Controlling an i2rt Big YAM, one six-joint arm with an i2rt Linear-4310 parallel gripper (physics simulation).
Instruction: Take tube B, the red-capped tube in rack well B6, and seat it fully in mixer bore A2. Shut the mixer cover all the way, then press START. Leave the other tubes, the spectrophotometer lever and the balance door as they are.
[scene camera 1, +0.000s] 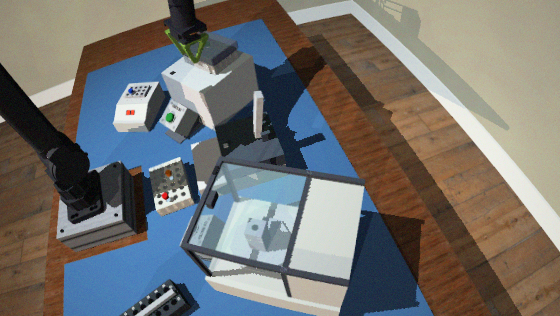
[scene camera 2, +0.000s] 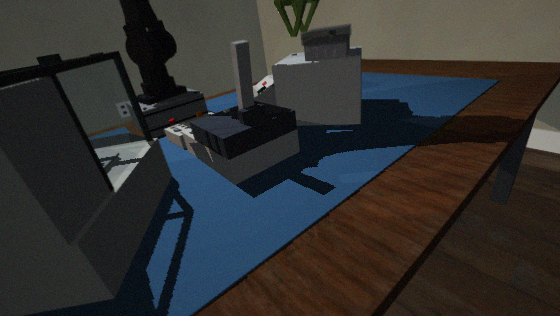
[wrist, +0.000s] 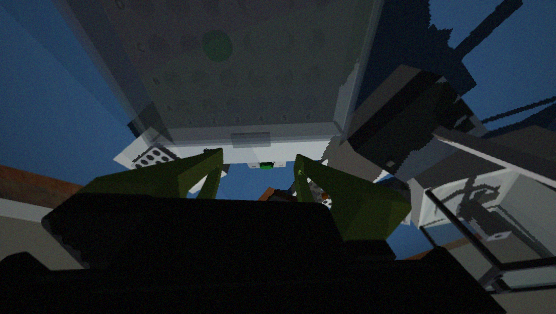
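The red-capped tube B stands in the white rack, near its front end. The white mixer bears a smoky, see-through cover over its block; whether the cover is fully down I cannot tell. A green cap shows through the cover. The green START button is on a small panel before the mixer. My gripper is partly open and empty, above the mixer by the cover's front edge. Bore A2 is hard to make out.
An orange-capped tube stands in the rack. A white unit with a blue cap is beside the mixer. The spectrophotometer's lever stands upright. The glass-sided balance is nearer scene camera 1, with a dark rack beyond its left side.
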